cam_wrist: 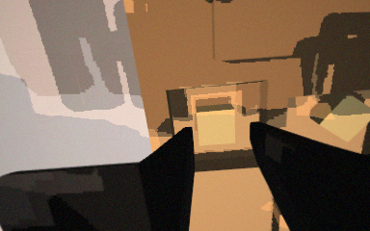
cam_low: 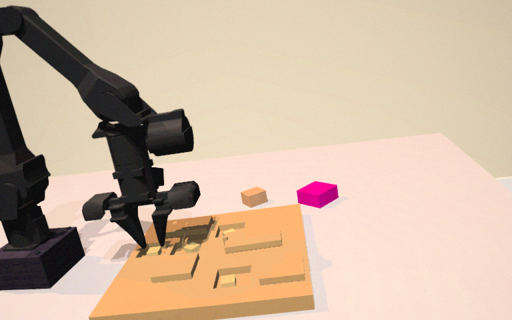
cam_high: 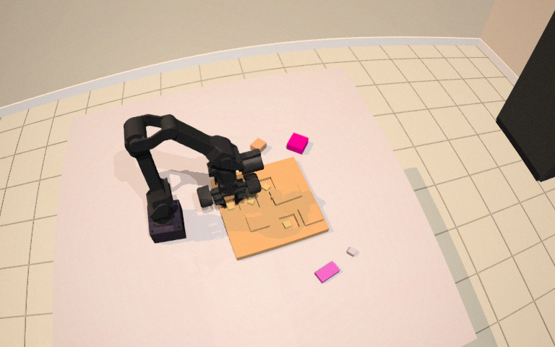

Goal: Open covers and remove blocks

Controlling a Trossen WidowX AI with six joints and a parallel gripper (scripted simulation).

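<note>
Now: gripper tip 230 mm to the right of the orange block, 130 mm short of it and 10 mm above it. The rest, counted from my gripper tip: flat pink piece (270 mm to the right, 240 mm ahead, 20 mm below); then magenta block (270 mm ahead, 220 mm to the left, 10 mm below); then grey block (330 mm ahead, 230 mm to the right, 20 mm below).
</note>
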